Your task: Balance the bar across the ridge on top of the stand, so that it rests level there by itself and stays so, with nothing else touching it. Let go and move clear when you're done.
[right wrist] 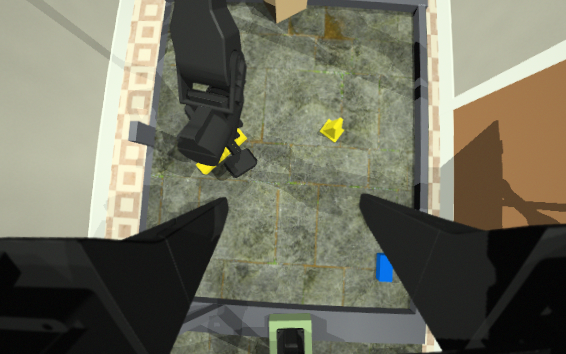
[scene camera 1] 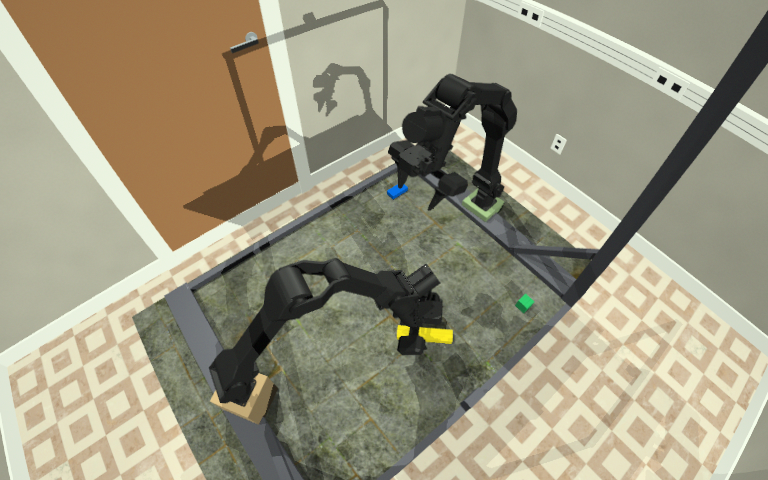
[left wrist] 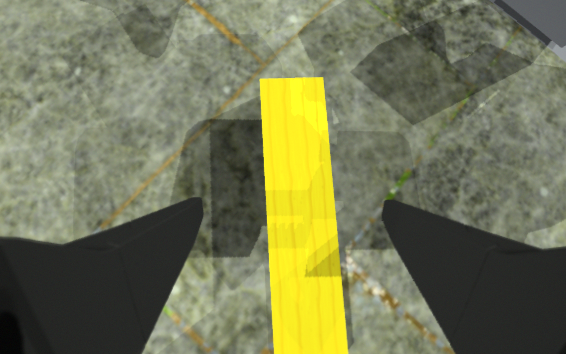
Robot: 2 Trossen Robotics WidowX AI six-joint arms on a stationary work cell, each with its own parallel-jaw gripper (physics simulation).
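Seen in the pictures: left gripper, fingertip midpoint: (scene camera 1: 427, 332) (left wrist: 293, 207); right gripper, fingertip midpoint: (right wrist: 293, 201) (scene camera 1: 414, 198); left arm's base, link origin: (scene camera 1: 238, 388); right arm's base, link origin: (right wrist: 290, 341) (scene camera 1: 483, 201).
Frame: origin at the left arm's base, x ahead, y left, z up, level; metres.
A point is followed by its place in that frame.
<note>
The yellow bar (scene camera 1: 440, 335) {x 0.313, y -0.403, z -0.091 m} (left wrist: 302, 200) {x 0.307, y -0.372, z -0.091 m} (right wrist: 205, 168) {x 0.327, y -0.419, z -0.091 m} lies flat on the mat. My left gripper (scene camera 1: 420, 330) {x 0.310, y -0.368, z -0.093 m} (left wrist: 293, 207) {x 0.310, y -0.368, z -0.093 m} is open over it; in the left wrist view the bar runs between the two spread fingers, with a gap on each side, and its near end is out of the picture. The small yellow stand (right wrist: 333, 130) {x 0.410, y -0.091, z -0.064 m} with its ridge stands apart from the bar, with nothing on it; in scene camera 1 it does not show, behind the left arm. My right gripper (scene camera 1: 416, 198) {x 0.480, y -0.263, z 0.220 m} (right wrist: 293, 201) {x 0.480, y -0.263, z 0.220 m} is open and empty, high above the mat, far from bar and stand.
A blue block (scene camera 1: 397, 191) {x 0.770, y -0.145, z -0.091 m} (right wrist: 384, 268) {x 0.777, y -0.145, z -0.091 m} lies near the right gripper at the back of the mat. A green cube (scene camera 1: 525, 303) {x 0.467, y -0.609, z -0.074 m} lies to the right of the bar. A grey frame surrounds the work area, and a dark post (scene camera 1: 668, 152) {x 0.534, y -0.721, z 0.456 m} rises at the right.
</note>
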